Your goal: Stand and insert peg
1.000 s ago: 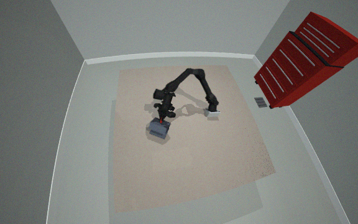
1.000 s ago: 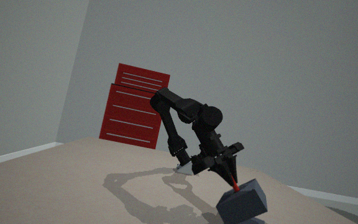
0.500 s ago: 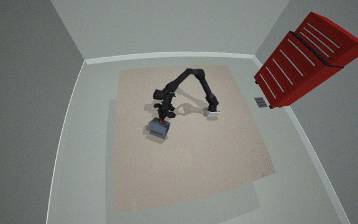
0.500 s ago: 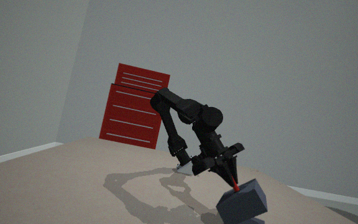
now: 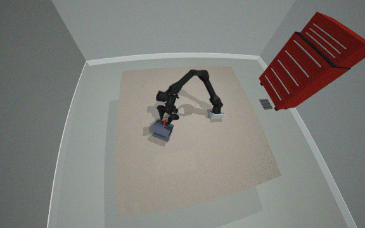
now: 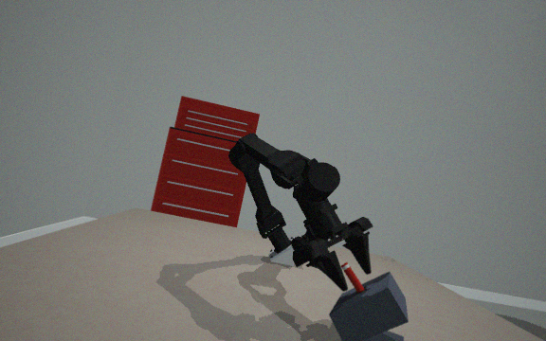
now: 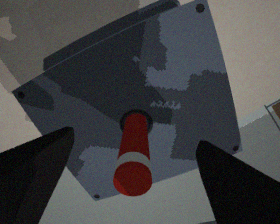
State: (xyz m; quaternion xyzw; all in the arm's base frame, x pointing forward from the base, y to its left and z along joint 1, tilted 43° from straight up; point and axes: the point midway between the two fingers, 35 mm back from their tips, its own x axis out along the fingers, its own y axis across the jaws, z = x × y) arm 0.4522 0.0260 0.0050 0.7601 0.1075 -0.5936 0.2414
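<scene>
Now: gripper tip 1 cm past the red peg, 1 cm to the left of it and 1 cm below it. From my gripper tip the other things lie so: grey sloped panel: 2 cm ahead, 2 cm to the left, 3 cm below.
</scene>
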